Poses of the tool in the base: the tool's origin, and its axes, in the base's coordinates. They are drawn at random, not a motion.
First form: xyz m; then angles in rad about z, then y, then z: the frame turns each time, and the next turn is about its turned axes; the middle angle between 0 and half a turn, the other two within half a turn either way.
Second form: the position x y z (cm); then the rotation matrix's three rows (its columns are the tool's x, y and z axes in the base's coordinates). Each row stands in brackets. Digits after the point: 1 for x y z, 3 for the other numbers.
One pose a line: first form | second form
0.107 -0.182 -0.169 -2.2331 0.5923 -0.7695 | [10.7 -18.2 -16.9], [[-0.915 0.211 -0.343], [-0.042 -0.897 -0.440], [-0.401 -0.388 0.830]]
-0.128 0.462 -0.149 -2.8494 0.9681 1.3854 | [-12.8 46.2 -14.9], [[0.183 0.587 -0.789], [-0.971 -0.016 -0.237], [-0.152 0.810 0.567]]
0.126 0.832 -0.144 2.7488 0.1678 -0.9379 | [12.6 83.2 -14.4], [[-0.230 -0.961 -0.154], [0.968 -0.242 0.064], [-0.099 -0.135 0.986]]
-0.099 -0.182 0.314 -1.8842 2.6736 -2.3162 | [-9.9 -18.2 31.4], [[-0.886 -0.443 -0.139], [-0.349 0.833 -0.429], [0.306 -0.331 -0.892]]
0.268 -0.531 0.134 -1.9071 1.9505 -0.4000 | [26.8 -53.1 13.4], [[-0.255 0.917 -0.306], [0.451 -0.168 -0.877], [-0.855 -0.362 -0.371]]
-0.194 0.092 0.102 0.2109 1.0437 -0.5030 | [-19.4 9.2 10.2], [[0.532 0.054 0.845], [-0.379 0.907 0.181], [-0.757 -0.417 0.503]]
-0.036 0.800 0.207 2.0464 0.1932 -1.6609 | [-3.6 80.0 20.7], [[0.926 -0.368 -0.088], [0.378 0.910 0.171], [0.017 -0.191 0.981]]
